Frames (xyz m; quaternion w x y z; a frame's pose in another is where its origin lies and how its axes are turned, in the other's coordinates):
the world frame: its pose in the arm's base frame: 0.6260 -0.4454 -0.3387 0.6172 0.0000 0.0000 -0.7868
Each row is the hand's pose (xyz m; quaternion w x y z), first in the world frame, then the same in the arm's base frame.
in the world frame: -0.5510 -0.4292 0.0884 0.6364 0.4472 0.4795 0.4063
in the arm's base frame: 0.3404 0.1920 -0.2503 0.7125 0.6533 -0.0559 -0.2500
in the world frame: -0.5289 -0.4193 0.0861 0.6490 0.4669 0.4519 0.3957
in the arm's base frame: 0.3447 0.1681 -0.2526 0.7119 0.6437 -0.0884 -0.2664
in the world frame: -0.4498 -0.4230 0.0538 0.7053 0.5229 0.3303 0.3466
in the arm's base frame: 0.3223 0.0922 -0.2849 0.7080 0.5826 -0.2075 -0.3410
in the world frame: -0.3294 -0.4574 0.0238 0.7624 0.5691 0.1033 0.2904
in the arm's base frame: 0.2602 -0.0166 -0.3149 0.6990 0.4325 -0.3840 -0.4206
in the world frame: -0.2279 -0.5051 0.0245 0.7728 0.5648 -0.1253 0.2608
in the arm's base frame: 0.1897 -0.1038 -0.3142 0.6822 0.2500 -0.5217 -0.4471
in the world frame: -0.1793 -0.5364 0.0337 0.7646 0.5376 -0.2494 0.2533
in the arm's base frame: 0.1477 -0.1435 -0.3050 0.6712 0.1356 -0.5769 -0.4453
